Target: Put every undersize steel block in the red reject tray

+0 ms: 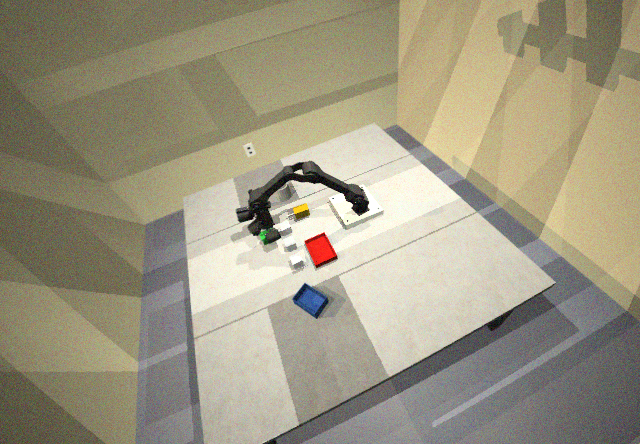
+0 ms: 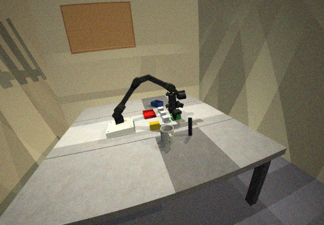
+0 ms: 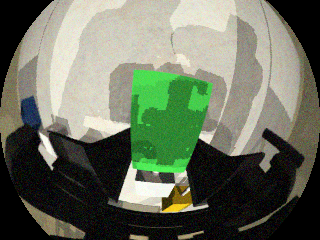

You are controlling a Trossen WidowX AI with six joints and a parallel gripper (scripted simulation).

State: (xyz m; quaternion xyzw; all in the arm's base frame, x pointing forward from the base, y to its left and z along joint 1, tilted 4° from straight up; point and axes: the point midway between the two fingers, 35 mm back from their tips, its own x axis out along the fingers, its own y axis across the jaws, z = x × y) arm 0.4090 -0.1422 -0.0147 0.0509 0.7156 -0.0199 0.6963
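Right now the green GO gauge is 1 cm behind my gripper tip and 2 cm above it. From my gripper tip the other things lie so: black cylinder 2 cm behind, 24 cm to the right, 5 cm above; yellow block 15 cm behind, 5 cm to the right, 1 cm above; steel block 5 cm behind, 10 cm to the left, 1 cm above.
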